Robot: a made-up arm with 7 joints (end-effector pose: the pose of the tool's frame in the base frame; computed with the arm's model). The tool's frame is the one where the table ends. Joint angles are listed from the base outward.
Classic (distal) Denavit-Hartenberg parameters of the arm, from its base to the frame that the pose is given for. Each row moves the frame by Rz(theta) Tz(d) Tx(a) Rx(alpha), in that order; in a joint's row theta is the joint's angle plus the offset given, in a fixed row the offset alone. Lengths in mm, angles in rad.
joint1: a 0; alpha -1.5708; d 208; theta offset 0
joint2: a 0; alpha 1.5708; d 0; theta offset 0
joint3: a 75; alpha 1.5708; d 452; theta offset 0
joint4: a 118; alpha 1.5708; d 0; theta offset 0
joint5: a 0; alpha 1.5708; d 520; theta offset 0
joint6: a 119; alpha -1.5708; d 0; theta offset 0
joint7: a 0; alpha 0; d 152; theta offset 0
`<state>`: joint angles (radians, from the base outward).
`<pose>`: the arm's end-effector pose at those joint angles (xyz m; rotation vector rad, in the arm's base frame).
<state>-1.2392 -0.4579 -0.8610 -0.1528 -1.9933 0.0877 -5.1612</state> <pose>0.0902 -0.1750 0.0439 2.4248 -1.6848 0.4180</pose>
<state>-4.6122 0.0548 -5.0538 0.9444 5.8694 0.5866 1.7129</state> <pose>-0.7105 0.1757 0.3358 -2.0127 -1.8462 0.0766</pose>
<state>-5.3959 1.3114 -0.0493 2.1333 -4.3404 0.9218 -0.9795</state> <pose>0.6610 0.8372 -0.1316 -1.7771 -0.3302 -0.0392</pose>
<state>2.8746 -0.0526 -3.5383 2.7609 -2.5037 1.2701 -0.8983</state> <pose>0.1251 -0.1512 1.3599 0.5872 -0.7738 -1.0034</pose>
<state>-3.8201 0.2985 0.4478 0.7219 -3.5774 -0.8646 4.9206</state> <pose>-0.3437 0.1593 0.1138 2.1430 1.9792 0.5424</pose>
